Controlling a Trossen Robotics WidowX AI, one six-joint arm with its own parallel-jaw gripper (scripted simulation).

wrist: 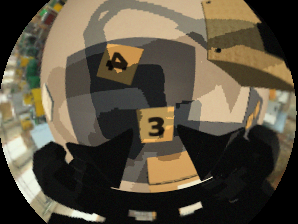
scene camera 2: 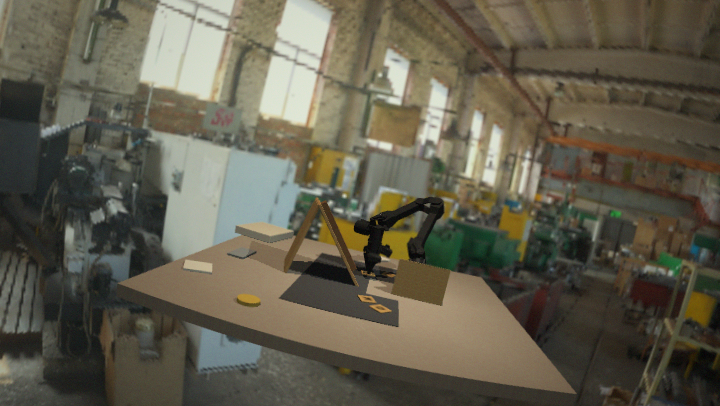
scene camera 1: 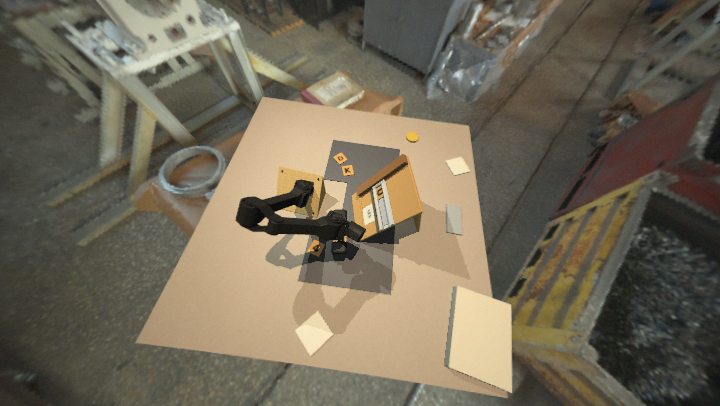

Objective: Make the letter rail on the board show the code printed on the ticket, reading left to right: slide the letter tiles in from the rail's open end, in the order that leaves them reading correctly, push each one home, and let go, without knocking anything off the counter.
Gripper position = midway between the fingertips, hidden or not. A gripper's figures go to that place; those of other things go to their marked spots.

Scene:
My gripper (wrist: 155,129) is 0.10 m from the lens. A letter tile (wrist: 155,124): 0.10 m from the lens.

